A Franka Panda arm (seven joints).
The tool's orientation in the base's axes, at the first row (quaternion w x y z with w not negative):
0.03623, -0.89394, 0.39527, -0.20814
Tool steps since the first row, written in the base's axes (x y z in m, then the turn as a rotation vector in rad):
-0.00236, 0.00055, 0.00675, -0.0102, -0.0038, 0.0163
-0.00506, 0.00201, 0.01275, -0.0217, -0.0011, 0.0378
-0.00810, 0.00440, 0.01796, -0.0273, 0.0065, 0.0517
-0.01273, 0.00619, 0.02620, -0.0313, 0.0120, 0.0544
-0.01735, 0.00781, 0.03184, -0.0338, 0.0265, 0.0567
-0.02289, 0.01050, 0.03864, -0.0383, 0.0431, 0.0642
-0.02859, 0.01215, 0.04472, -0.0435, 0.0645, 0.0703
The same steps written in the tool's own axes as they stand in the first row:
0.00050, -0.00029, -0.00715, 0.0022, 0.0059, -0.0186
-0.00011, -0.00080, -0.01384, 0.0007, 0.0071, -0.0430
-0.00187, -0.00153, -0.02004, -0.0033, 0.0026, -0.0587
-0.00312, -0.00144, -0.02958, -0.0088, 0.0010, -0.0633
-0.00513, -0.00065, -0.03673, -0.0200, -0.0078, -0.0678
-0.00806, -0.00022, -0.04541, -0.0321, -0.0178, -0.0781
-0.01059, 0.00120, -0.05340, -0.0485, -0.0302, -0.0879

